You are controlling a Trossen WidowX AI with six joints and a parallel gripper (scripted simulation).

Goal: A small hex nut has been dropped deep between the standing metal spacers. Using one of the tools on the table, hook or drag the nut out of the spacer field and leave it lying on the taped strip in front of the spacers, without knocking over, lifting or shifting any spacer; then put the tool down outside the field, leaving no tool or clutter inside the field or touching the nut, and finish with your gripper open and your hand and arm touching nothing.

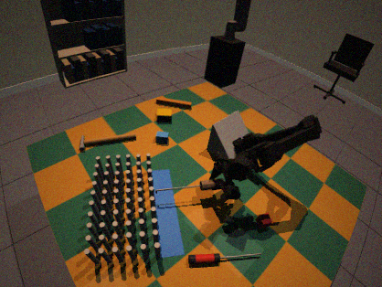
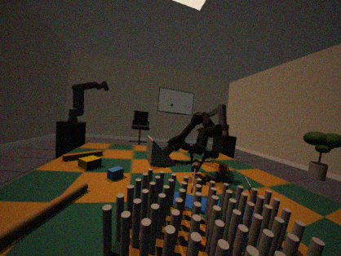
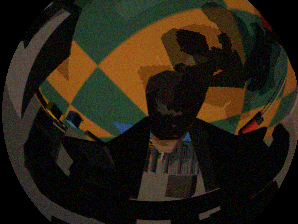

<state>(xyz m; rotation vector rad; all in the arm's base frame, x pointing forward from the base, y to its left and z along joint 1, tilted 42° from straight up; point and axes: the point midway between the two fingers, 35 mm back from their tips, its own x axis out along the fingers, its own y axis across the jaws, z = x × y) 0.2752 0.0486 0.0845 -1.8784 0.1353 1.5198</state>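
The blue taped strip lies 170 mm ahead of my gripper tip, 60 mm to the right of it and 70 mm below it. From my gripper tip the other things lie so: red cube (70 mm behind, 230 mm to the left, 50 mm below); thin hook tool (90 mm ahead, 50 mm to the right); blue cube (40 mm behind, 370 mm to the right, 50 mm below).
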